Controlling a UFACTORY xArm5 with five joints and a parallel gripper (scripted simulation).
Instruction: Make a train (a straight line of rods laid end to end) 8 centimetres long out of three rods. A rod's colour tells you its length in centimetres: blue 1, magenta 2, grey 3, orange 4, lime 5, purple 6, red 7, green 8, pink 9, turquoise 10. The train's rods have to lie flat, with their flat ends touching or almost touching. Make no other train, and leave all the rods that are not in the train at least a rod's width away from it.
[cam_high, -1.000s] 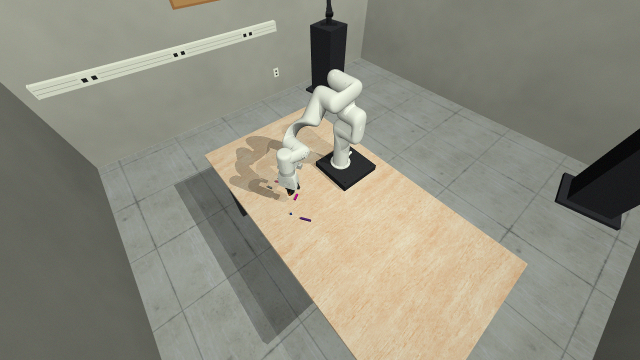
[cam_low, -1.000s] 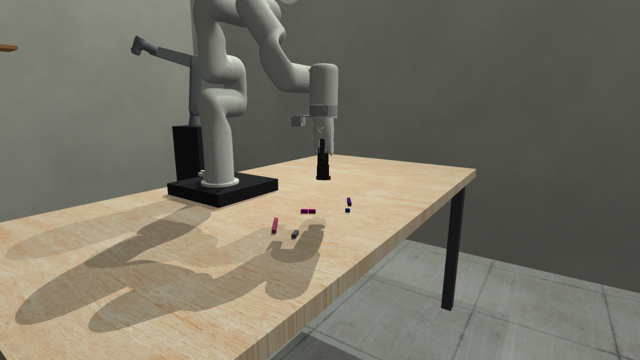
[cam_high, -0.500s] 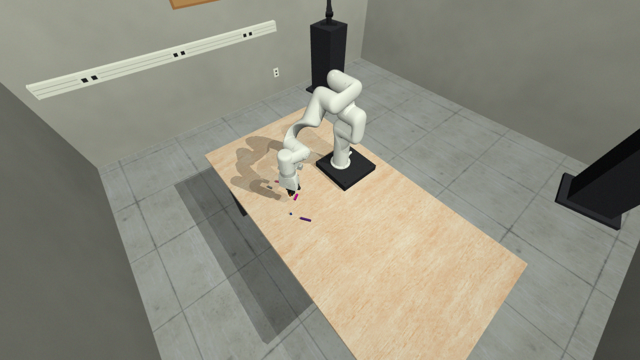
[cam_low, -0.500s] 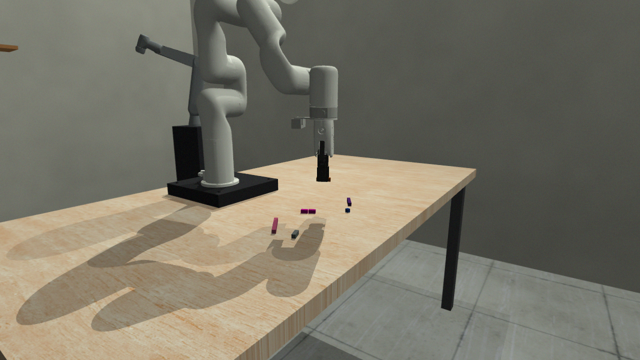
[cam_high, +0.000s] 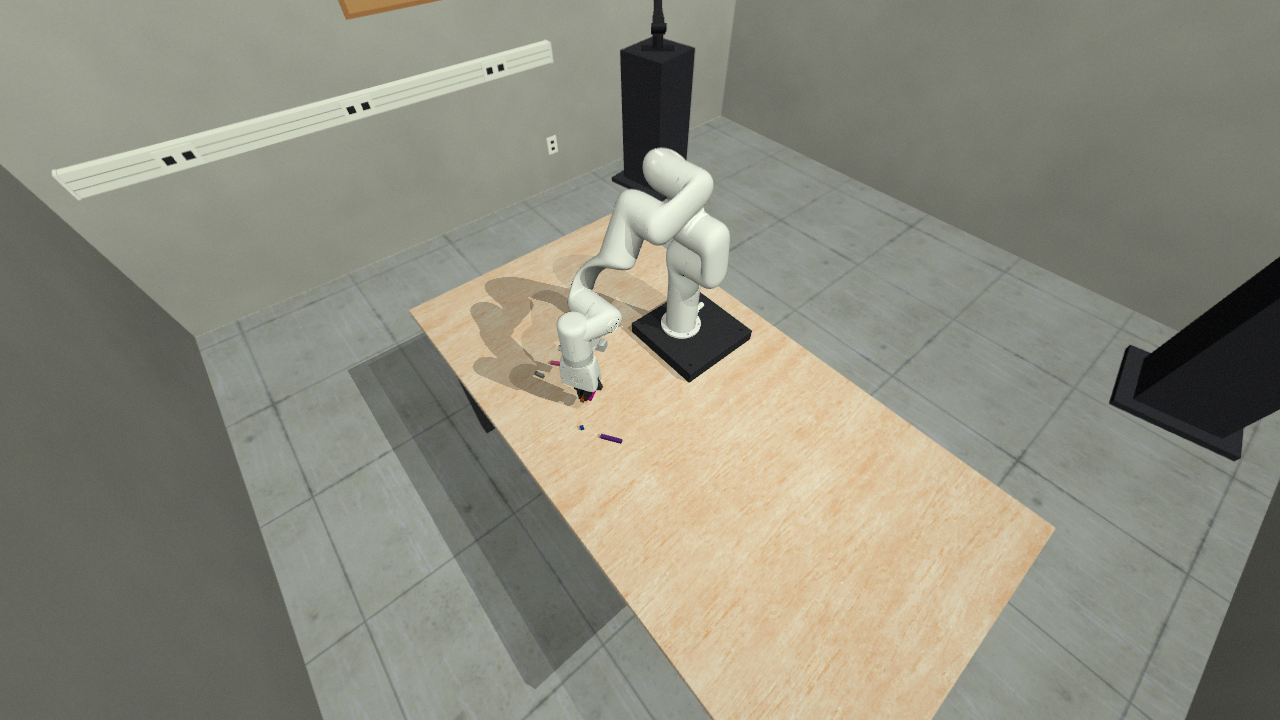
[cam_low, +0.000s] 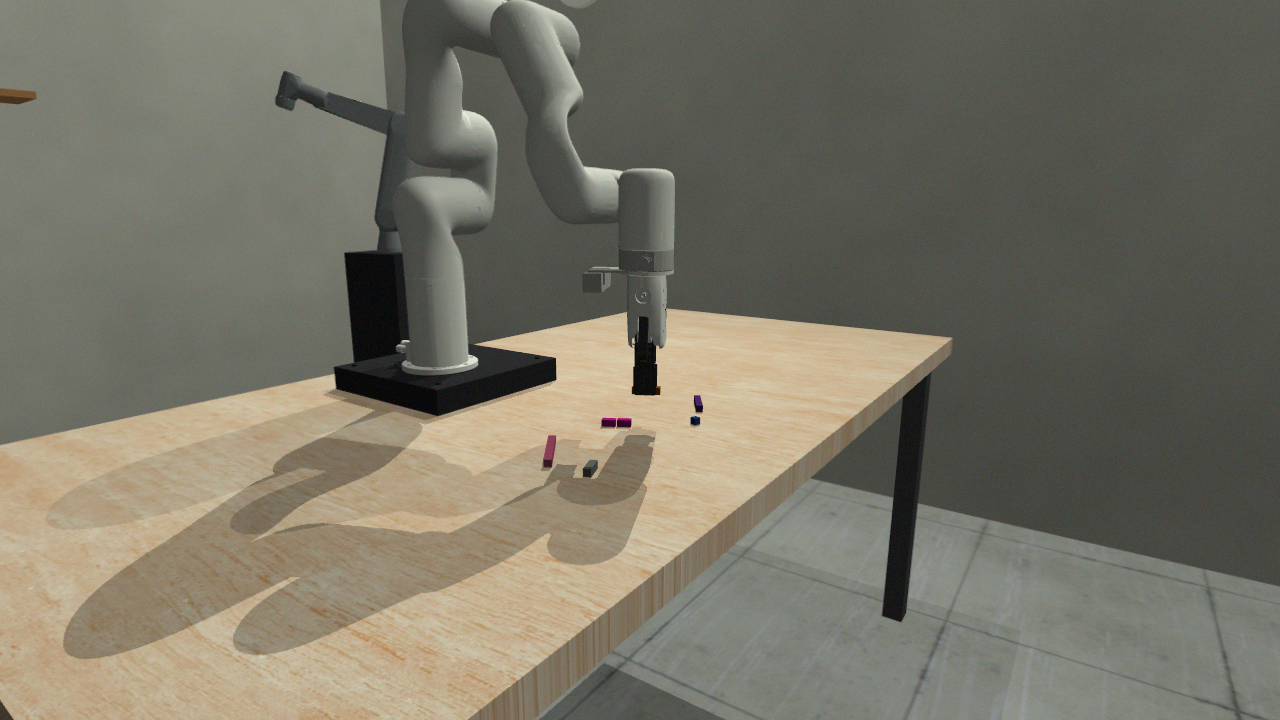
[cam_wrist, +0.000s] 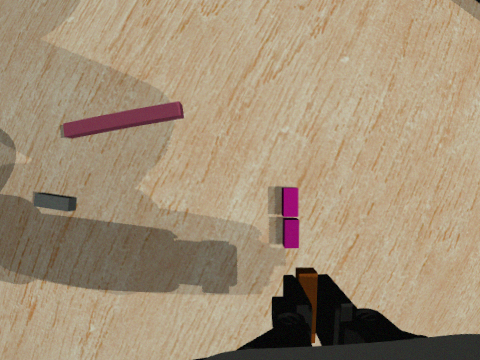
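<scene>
My hand is 60 mm short of the blue rod, 40 mm to the right of it and 70 mm above it. Also, from my hand: orange rod 20 mm below; pink rod 60 mm behind, 150 mm to the right, 70 mm below; purple rod 30 mm ahead, 130 mm to the left, 70 mm below.
</scene>
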